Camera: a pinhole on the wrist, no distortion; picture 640 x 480 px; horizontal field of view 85.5 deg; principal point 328.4 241.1 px. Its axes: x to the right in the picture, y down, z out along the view. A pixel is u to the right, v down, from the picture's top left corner.
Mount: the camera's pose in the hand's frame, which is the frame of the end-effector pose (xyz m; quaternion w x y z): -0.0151 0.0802 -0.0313 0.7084 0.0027 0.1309 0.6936
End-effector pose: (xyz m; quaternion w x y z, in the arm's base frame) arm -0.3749 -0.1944 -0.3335 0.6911 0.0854 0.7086 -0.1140
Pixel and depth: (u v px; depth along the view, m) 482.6 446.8 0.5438
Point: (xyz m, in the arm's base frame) 0.2404 0.0814 -0.1333
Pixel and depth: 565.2 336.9 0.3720
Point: 0.0268 0.1073 -0.3117
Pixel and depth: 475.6 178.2 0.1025
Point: -0.2824 -0.0761 -0.3634
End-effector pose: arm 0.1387 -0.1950 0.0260 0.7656 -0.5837 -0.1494 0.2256
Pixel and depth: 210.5 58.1 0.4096
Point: 0.1997 0.2381 0.1049
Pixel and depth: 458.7 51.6 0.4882
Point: 0.1957 0.3503 -0.2123
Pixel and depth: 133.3 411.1 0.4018
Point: -0.1783 0.0807 0.2108
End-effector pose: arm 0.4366 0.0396 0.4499 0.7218 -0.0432 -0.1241 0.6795
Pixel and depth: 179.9 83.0 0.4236
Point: 0.3887 0.2498 0.8496
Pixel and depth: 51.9 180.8 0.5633
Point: 0.5660 0.1436 1.0901
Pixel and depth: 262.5 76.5 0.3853
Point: 0.3038 0.2461 0.7715
